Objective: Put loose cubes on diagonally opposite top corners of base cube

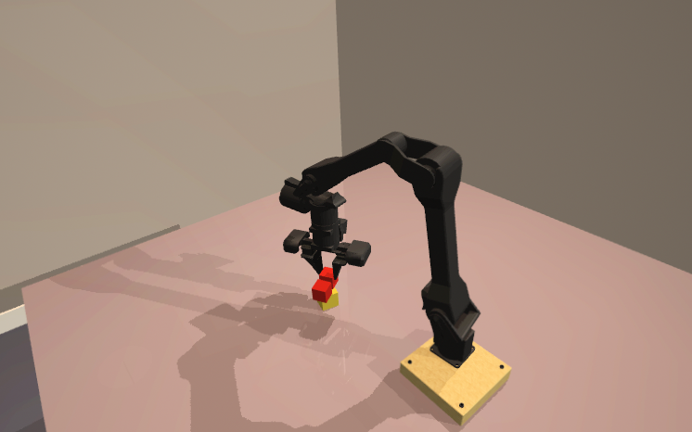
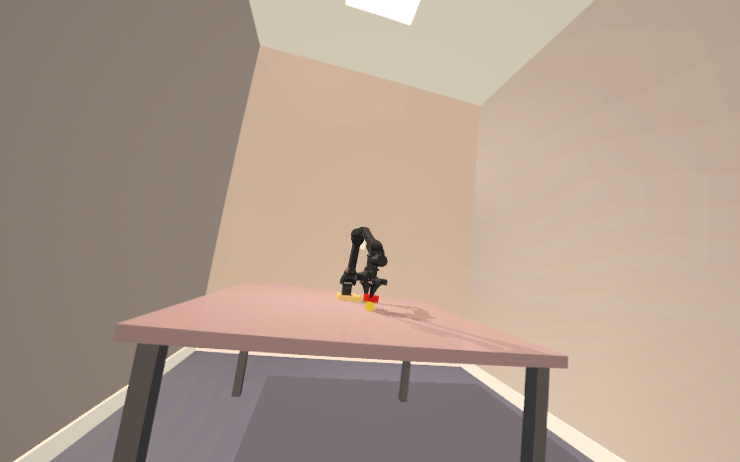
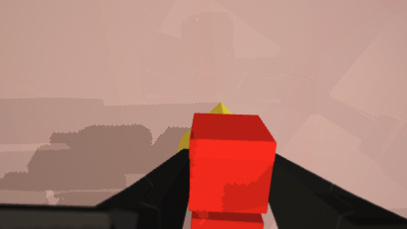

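Right now the yellow base cube is 40 mm below my gripper tip, 20 mm to the left of it and 10 mm behind it.
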